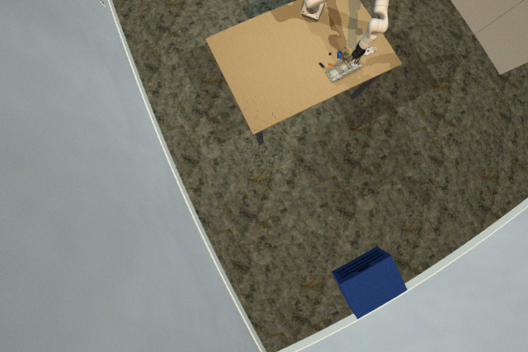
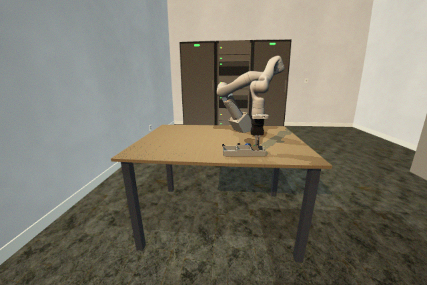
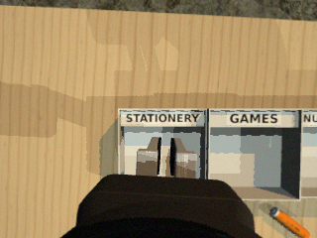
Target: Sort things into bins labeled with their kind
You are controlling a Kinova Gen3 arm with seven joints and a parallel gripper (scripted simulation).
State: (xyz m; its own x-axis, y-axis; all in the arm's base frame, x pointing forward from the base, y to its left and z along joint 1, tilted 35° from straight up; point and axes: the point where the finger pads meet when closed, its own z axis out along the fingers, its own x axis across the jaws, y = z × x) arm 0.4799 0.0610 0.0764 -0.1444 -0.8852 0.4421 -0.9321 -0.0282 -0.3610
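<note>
Right now my hand is 170 mm past the black part, 70 mm to the left of it and 70 mm above it. Also, from my hand: blue 9V battery (110 mm behind, 60 mm below, 30 mm to the right); then orange battery (120 mm to the right, 100 mm behind, 70 mm below); then green die (100 mm behind, 60 mm below, 20 mm to the left).
</note>
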